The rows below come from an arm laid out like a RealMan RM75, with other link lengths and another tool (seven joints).
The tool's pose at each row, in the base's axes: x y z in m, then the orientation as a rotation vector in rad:
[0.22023, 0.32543, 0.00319, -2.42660, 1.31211, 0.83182]
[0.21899, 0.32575, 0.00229, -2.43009, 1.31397, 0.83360]
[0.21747, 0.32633, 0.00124, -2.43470, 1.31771, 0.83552]
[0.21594, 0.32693, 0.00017, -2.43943, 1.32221, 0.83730]
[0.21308, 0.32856, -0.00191, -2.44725, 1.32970, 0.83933]
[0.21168, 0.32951, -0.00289, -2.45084, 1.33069, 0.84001]
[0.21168, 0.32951, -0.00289, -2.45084, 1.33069, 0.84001]
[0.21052, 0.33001, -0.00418, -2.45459, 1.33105, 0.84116]
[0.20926, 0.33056, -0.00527, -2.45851, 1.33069, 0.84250]
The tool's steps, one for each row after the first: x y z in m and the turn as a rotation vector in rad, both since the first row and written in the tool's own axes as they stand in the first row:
[-0.00021, 0.00081, 0.00132, -0.00380, 0.00161, 0.00127]
[-0.00063, 0.00170, 0.00299, -0.00878, 0.00430, 0.00377]
[-0.00106, 0.00259, 0.00468, -0.01389, 0.00733, 0.00676]
[-0.00215, 0.00396, 0.00816, -0.02187, 0.01276, 0.01158]
[-0.00282, 0.00455, 0.00990, -0.02502, 0.01468, 0.01206]
[-0.00282, 0.00455, 0.00990, -0.02502, 0.01468, 0.01206]
[-0.00289, 0.00518, 0.01159, -0.02844, 0.01631, 0.01218]
[-0.00315, 0.00587, 0.01319, -0.03198, 0.01774, 0.01181]

